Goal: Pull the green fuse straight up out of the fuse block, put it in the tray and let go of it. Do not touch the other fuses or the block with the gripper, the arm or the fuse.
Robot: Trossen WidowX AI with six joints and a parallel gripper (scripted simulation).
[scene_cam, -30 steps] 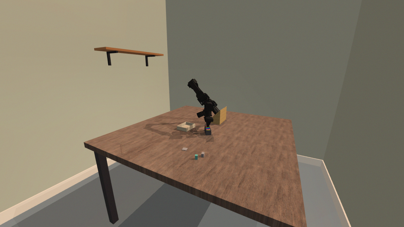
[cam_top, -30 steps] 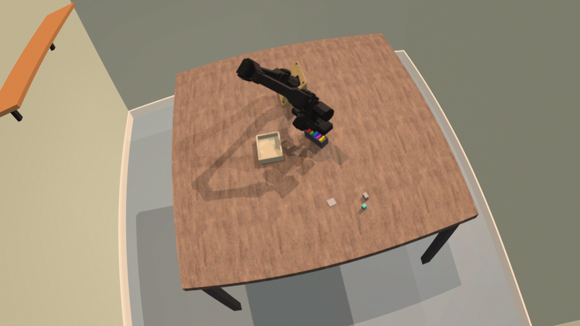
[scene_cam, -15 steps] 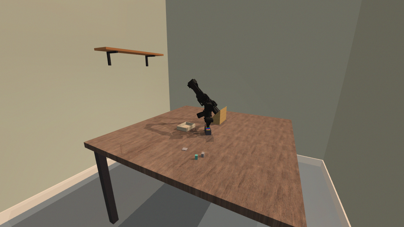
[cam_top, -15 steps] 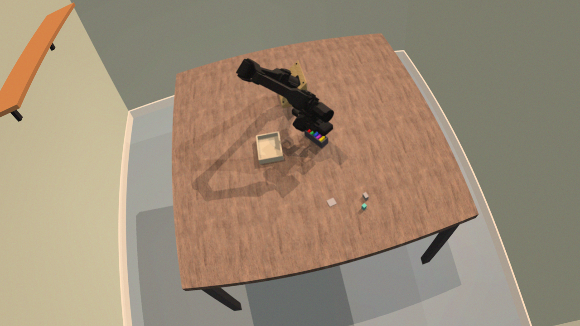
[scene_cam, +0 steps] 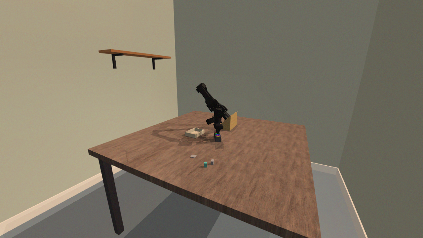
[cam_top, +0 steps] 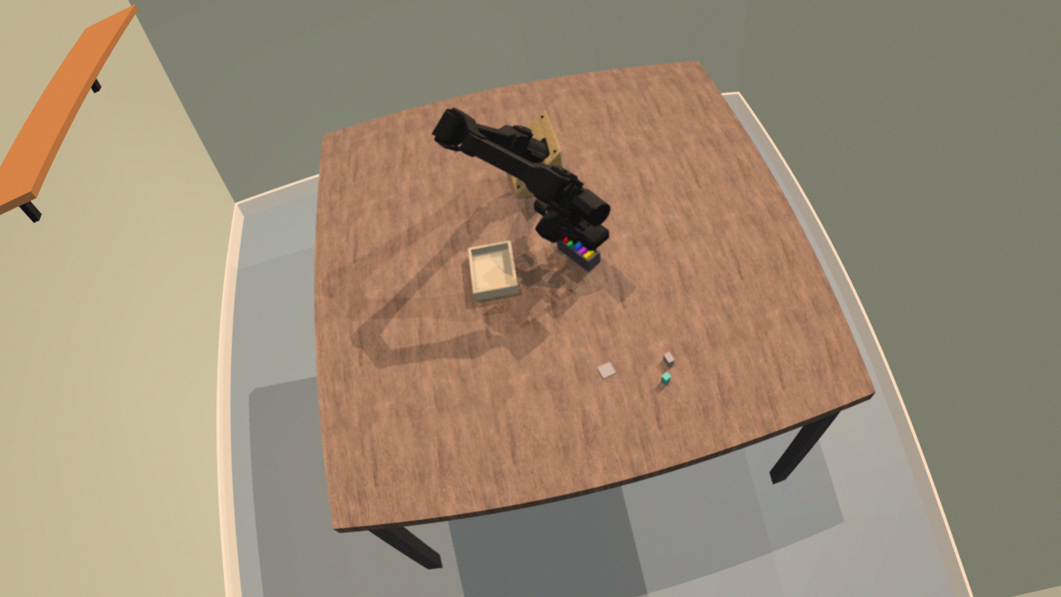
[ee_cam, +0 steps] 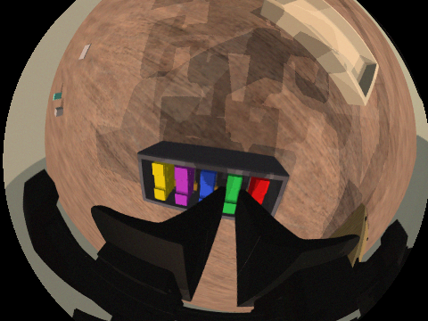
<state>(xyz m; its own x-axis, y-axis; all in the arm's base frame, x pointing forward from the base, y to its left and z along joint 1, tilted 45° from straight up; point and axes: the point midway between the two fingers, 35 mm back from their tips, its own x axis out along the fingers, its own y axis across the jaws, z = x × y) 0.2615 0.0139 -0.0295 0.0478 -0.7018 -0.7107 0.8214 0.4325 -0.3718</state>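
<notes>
The blue fuse is 10 mm to the left of my gripper tip, 10 mm below it and 10 mm ahead of it. The rest, counted from my gripper tip: green fuse 10 mm below; red fuse 10 mm to the right, 10 mm below, 10 mm behind; purple fuse 30 mm ahead, 20 mm to the left, 10 mm below.
</notes>
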